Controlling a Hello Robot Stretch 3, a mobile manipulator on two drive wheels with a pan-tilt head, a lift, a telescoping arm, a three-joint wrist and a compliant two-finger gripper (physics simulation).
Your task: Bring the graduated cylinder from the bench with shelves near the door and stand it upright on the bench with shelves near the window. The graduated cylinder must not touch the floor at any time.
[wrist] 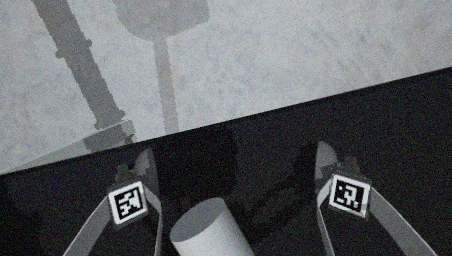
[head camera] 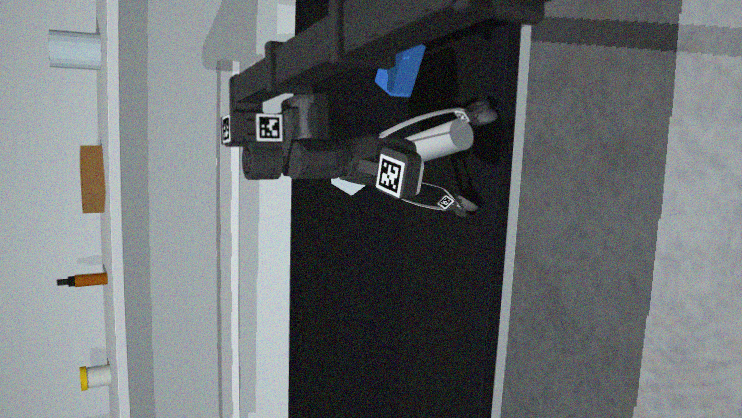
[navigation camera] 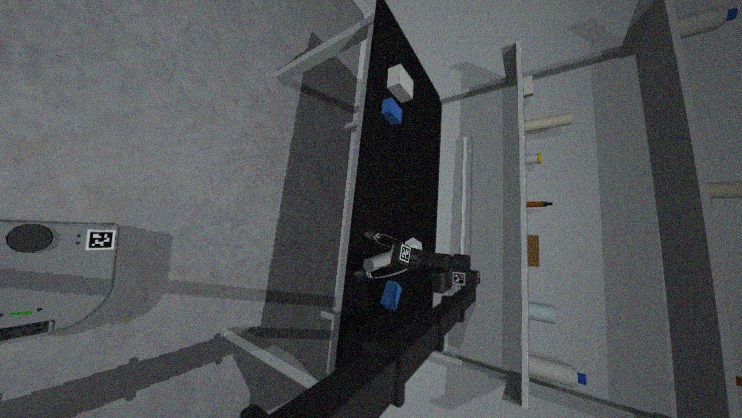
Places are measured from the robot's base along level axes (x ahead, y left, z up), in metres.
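Where they show: gripper, fingertip midpoint: [head camera: 484, 160] [navigation camera: 359, 253]; robot's base, origin of the base link: [navigation camera: 31, 236].
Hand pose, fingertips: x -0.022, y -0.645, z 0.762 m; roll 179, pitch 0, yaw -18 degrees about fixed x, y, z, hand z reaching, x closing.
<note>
Each offset is from my fingertips to the top centre of the thing. "spot": to the spot under its first point. Level surfaces: height alone.
The graduated cylinder {spot: dx -0.024, dy -0.053, dz +0.045 m} [head camera: 436, 145] [navigation camera: 381, 260] [wrist: 212, 235] is a pale grey tube over the black bench top {dz +0.000 m} [head camera: 389, 311] [navigation camera: 399, 166] [wrist: 400, 125]. Its round end faces the front edge; a pale corner, apparently its foot, shows behind the gripper body. Its exact tilt is hard to tell. My gripper [head camera: 473, 158] [navigation camera: 364, 254] [wrist: 234, 162] is open above the bench. The tube's round end shows between the spread fingers, nearer the left finger in the wrist view, with a gap on the right. The gripper body hides the tube's middle.
A blue block {dx -0.169, dy -0.187, dz +0.040 m} [head camera: 407, 72] [navigation camera: 390, 294] lies beside the gripper. Another blue block {dx +0.552, dy -0.157, dz +0.040 m} [navigation camera: 392, 111] and a white box {dx +0.695, dy -0.209, dz +0.058 m} [navigation camera: 399, 83] stand farther along. The wall shelf [head camera: 116, 207] [navigation camera: 523, 207] holds bottles and a brown box {spot: dx +0.013, dy -0.552, dz +0.479 m} [head camera: 92, 179] [navigation camera: 533, 250]. My arm [navigation camera: 379, 379] spans the bench.
</note>
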